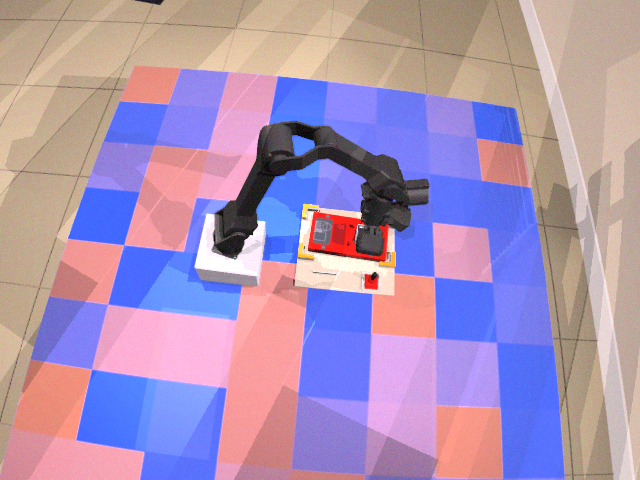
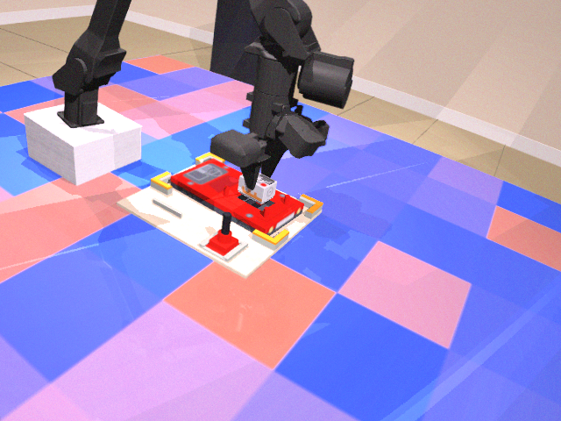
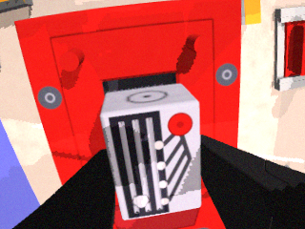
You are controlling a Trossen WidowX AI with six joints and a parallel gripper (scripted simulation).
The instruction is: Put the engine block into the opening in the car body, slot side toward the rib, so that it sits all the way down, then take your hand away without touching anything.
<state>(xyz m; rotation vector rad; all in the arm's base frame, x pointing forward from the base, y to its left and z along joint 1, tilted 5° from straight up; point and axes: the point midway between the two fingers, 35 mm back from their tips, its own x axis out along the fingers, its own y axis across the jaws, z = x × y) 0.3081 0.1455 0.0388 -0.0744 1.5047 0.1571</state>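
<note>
Now: the grey engine block 10 mm below my gripper tip.
</note>
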